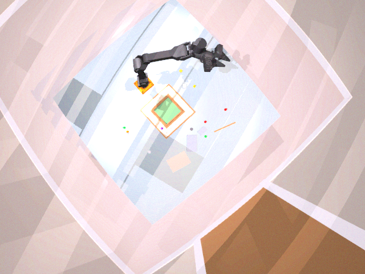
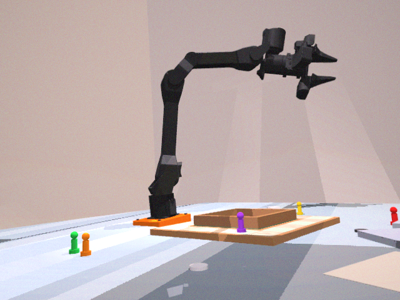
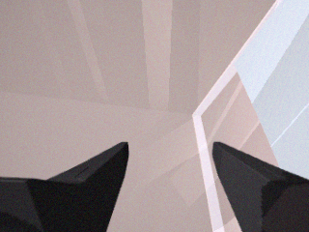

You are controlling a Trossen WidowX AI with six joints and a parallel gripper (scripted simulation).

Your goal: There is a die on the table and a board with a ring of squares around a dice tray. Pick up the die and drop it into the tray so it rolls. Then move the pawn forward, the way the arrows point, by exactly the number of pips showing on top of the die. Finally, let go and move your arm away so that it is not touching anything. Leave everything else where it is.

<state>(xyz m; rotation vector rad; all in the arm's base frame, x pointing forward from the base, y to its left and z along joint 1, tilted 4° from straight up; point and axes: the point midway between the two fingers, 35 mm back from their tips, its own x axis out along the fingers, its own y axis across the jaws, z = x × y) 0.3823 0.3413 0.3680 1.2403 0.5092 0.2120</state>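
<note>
Right now my gripper tip is 390 mm above the white die, 160 mm to the left of it and 160 mm past it. Also, from my gripper tip: walled tray: 400 mm below, 380 mm to the right, 140 mm behind; then stick: 400 mm below, 260 mm ahead, 200 mm to the right; then yellow pawn: 390 mm below, 110 mm to the right, 100 mm behind.
</note>
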